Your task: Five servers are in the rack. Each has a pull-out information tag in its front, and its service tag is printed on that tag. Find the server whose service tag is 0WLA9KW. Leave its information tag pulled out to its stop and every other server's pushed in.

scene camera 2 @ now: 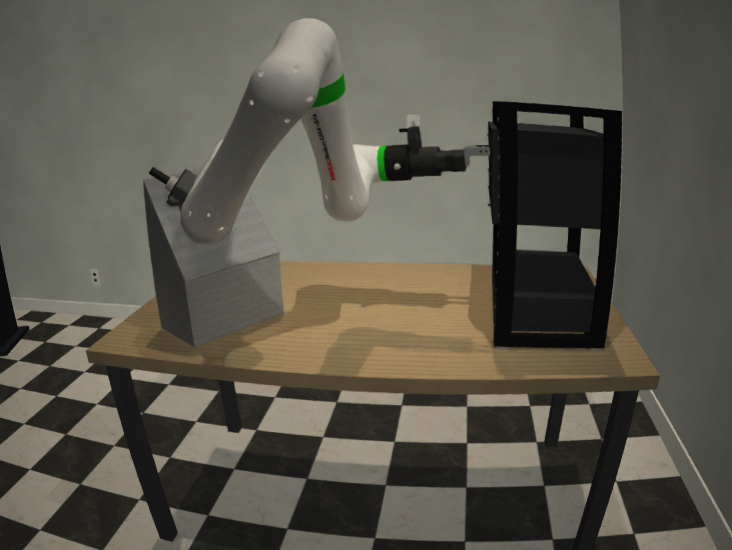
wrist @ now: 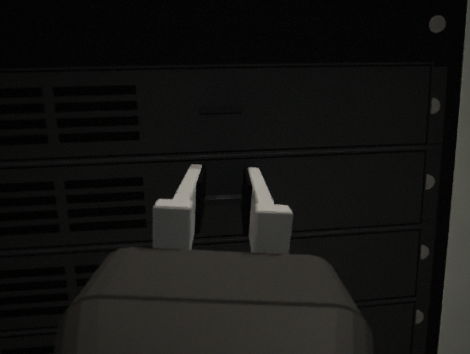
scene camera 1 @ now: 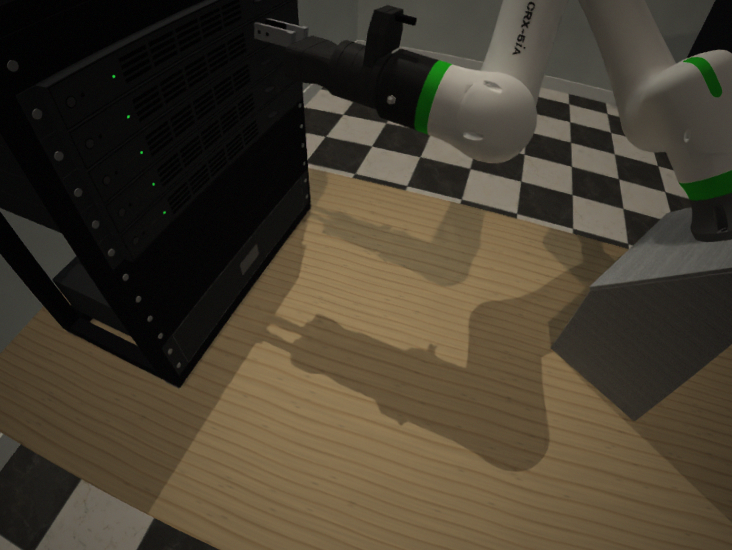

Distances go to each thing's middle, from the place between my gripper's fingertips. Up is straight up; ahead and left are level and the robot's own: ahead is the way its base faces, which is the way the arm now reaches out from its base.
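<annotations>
Black rack [scene camera 1: 147,140]: my hand is 190 mm short of it, 40 mm to the right of it and 170 mm above it.
</annotations>
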